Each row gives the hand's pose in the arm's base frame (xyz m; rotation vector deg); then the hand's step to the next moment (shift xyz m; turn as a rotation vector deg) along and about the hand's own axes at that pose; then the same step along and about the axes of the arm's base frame.
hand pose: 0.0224 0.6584 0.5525 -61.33 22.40 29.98
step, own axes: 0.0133 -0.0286 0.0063 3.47 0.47 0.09
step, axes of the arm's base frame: 0.0277 -0.0023 0.0162 2.55 1.00 -2.18
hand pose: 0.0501 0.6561 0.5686 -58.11 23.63 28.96
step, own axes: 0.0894 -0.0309 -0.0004 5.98 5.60 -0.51
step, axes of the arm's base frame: 0.0904 0.0048 -0.0276 1.58 3.21 -7.39
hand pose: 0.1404 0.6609 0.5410 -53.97 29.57 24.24
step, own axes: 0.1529 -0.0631 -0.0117 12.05 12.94 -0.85
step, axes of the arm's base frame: 0.1546 -0.0249 -0.0545 2.31 7.48 -15.88
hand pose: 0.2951 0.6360 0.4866 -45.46 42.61 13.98
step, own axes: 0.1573 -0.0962 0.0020 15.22 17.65 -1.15
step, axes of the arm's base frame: 0.1594 -0.0758 -0.0534 2.27 10.29 -20.82
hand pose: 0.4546 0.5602 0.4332 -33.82 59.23 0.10
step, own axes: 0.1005 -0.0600 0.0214 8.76 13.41 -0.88
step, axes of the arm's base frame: 0.0864 -0.0679 -0.0456 0.25 8.57 -13.56
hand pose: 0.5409 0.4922 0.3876 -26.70 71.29 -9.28
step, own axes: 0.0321 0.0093 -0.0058 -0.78 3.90 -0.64
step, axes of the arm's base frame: 0.0037 -0.0049 -0.0334 -1.36 3.62 -1.13
